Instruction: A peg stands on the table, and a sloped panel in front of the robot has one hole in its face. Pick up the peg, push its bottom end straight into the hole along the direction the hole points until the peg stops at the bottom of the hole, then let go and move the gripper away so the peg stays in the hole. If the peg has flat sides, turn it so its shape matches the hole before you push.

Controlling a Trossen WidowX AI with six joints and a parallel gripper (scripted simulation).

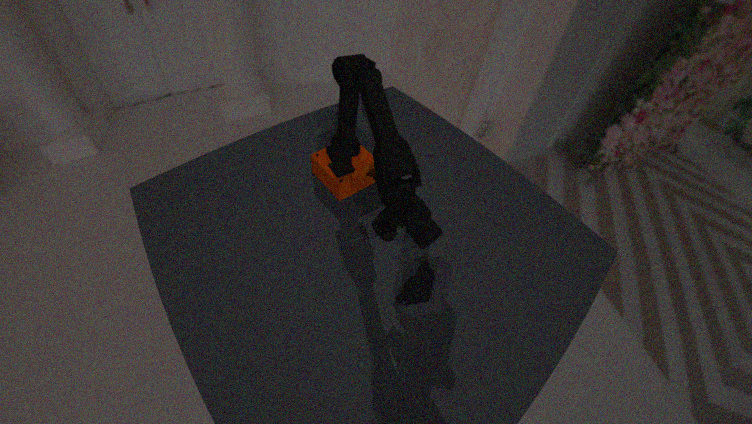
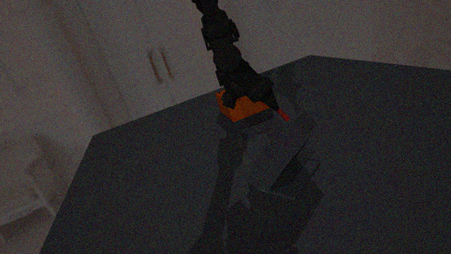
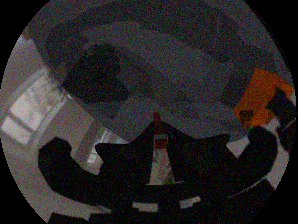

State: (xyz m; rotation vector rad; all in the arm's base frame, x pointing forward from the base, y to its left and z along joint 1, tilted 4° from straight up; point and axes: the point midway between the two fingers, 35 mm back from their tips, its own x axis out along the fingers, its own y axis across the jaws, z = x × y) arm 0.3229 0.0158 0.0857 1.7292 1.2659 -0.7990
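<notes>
Now: gripper tip 12 cm short of the sloped panel, 7 cm to the left of it and 6 cm above it. Round my gripper tip: red peg: 1 cm to the right, 2 cm above.
</notes>
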